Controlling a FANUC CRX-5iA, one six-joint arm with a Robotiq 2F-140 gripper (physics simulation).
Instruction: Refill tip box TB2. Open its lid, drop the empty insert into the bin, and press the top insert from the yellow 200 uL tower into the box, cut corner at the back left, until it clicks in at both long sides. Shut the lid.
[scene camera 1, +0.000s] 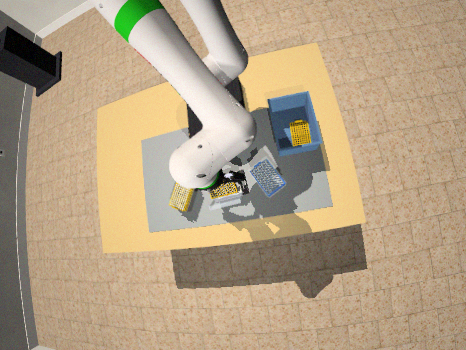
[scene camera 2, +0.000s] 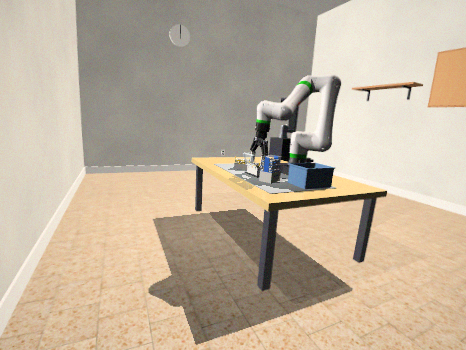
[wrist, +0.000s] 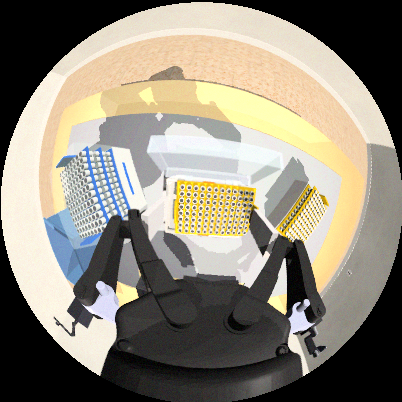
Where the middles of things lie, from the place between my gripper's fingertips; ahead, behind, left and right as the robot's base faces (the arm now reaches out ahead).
I see the blue bin (scene camera 1: 284, 110) 15 cm behind my hand, 34 cm to the left of it and 2 cm below it.
